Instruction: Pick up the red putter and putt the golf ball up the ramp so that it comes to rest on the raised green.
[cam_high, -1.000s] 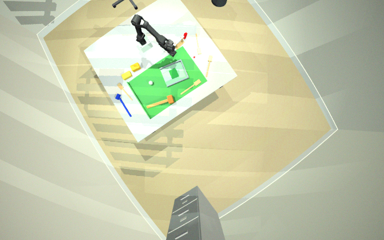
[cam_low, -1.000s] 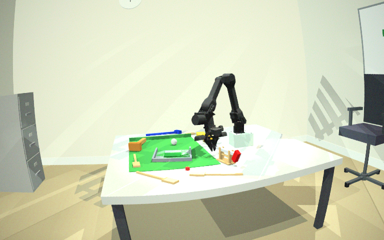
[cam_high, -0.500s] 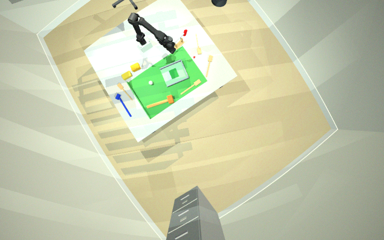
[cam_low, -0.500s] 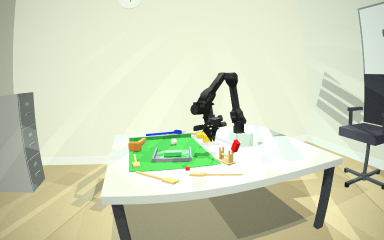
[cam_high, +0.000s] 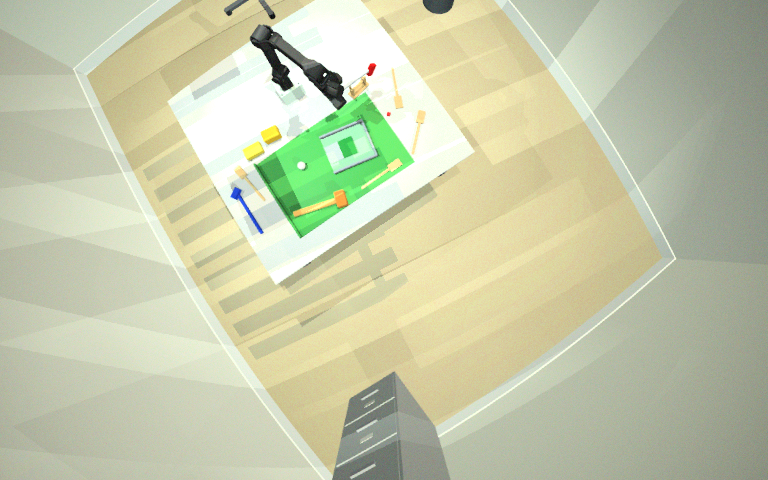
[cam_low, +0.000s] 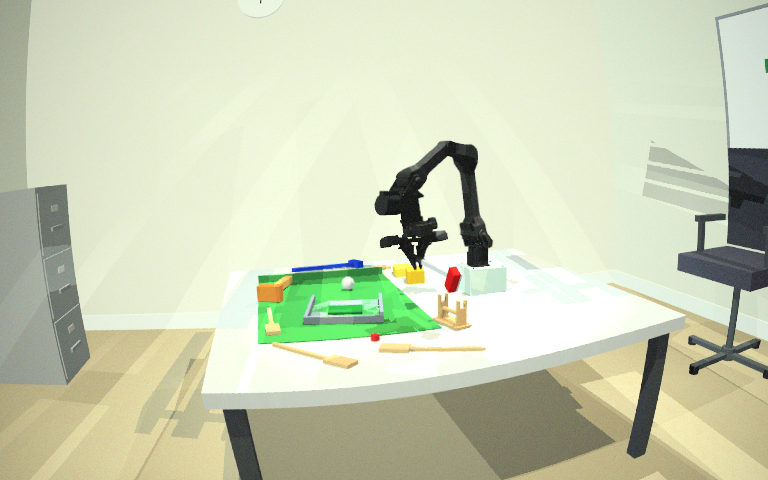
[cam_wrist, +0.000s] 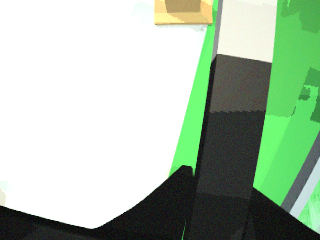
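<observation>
Right now the red putter is 2 cm behind my gripper tip, 11 cm to the left of it and 2 cm above it. The rest, counted from my gripper tip: small red piece: 16 cm ahead, 21 cm to the left, 12 cm below; white golf ball: 16 cm ahead, 33 cm to the right, 10 cm below; small wooden rack: 5 cm behind, 15 cm to the left, 9 cm below.
</observation>
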